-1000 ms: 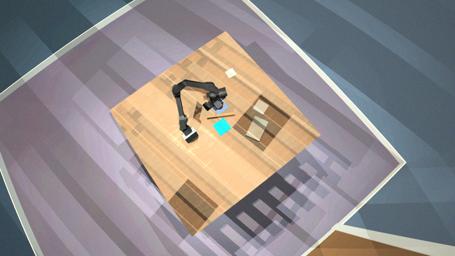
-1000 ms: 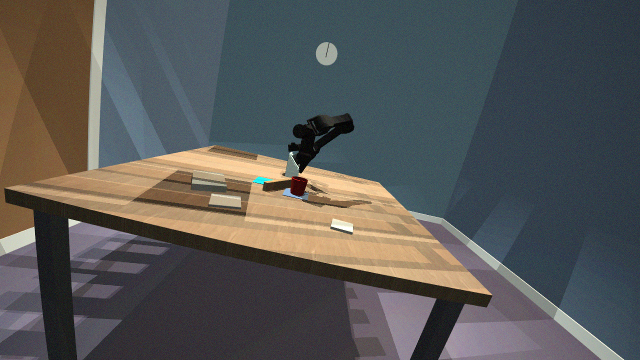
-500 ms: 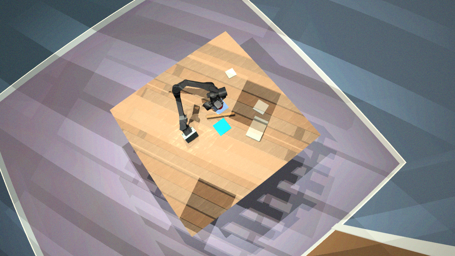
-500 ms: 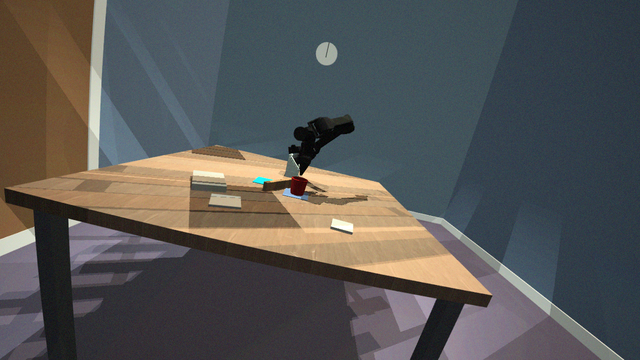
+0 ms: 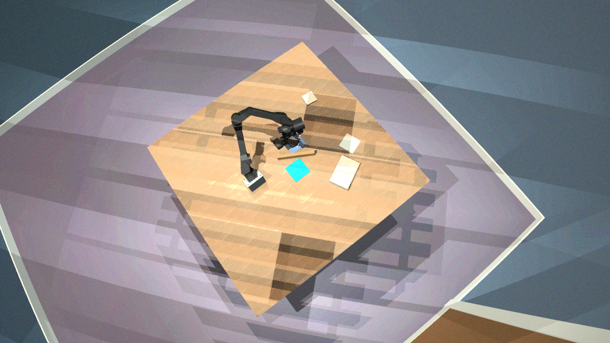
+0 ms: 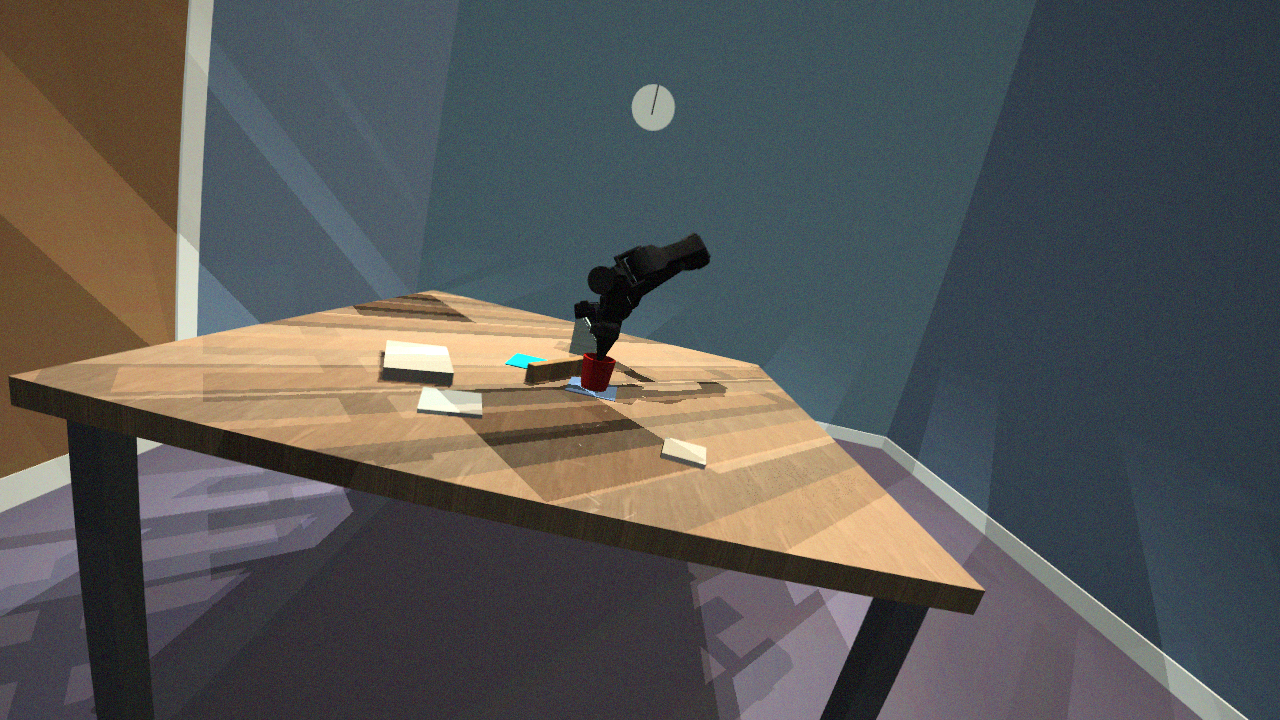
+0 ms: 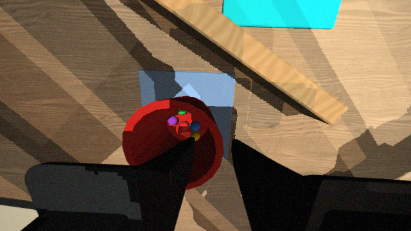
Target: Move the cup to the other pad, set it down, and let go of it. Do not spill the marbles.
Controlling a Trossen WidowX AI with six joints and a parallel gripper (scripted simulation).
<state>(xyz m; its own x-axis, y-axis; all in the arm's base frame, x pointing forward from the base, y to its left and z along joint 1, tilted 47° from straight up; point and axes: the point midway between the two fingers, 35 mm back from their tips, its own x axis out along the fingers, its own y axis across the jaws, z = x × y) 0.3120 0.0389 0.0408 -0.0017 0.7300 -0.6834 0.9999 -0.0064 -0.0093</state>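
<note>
Now: gripper tip 3 cm short of the red cup and 2 cm above it. The rest, counted from my gripper tip: cyan pad (16 cm to the right, 7 cm below, 6 cm behind); then light blue pad (7 cm below, 3 cm ahead); then low wooden bar (8 cm to the right, 5 cm below, 2 cm behind).
</note>
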